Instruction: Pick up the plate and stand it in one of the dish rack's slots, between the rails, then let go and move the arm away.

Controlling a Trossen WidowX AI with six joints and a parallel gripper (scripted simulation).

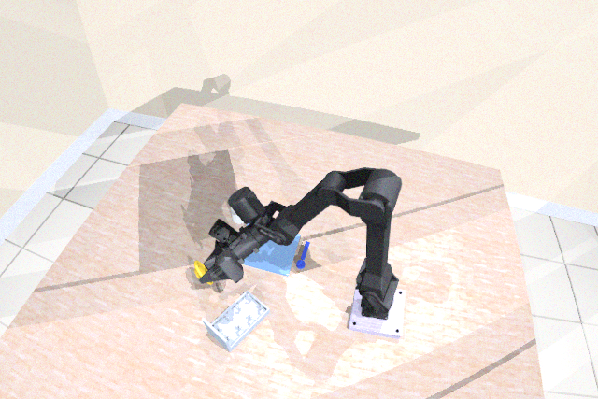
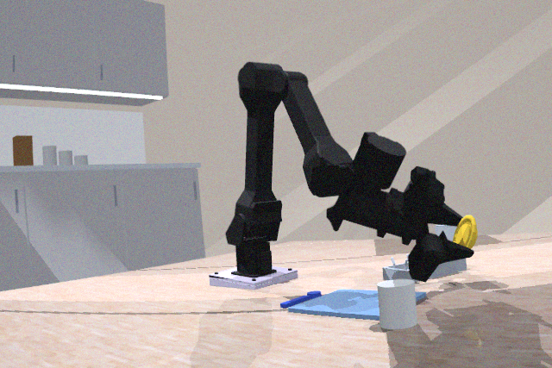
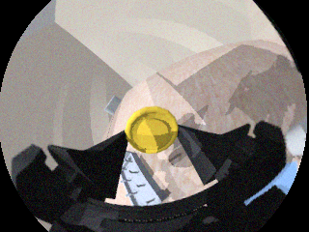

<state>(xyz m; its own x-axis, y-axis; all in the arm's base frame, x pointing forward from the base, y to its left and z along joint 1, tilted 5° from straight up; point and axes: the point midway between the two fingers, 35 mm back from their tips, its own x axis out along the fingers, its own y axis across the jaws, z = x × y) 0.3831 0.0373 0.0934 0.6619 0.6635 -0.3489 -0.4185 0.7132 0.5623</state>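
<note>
The grey dish rack lies 110 mm behind my gripper tip, 60 mm to the left of it and 50 mm below it. From my gripper tip the other things lie so: white cup (230 mm to the right, 40 mm below, 10 mm behind); then blue spoon (210 mm behind, 160 mm to the right, 70 mm below); then yellow plate (10 mm to the right).
</note>
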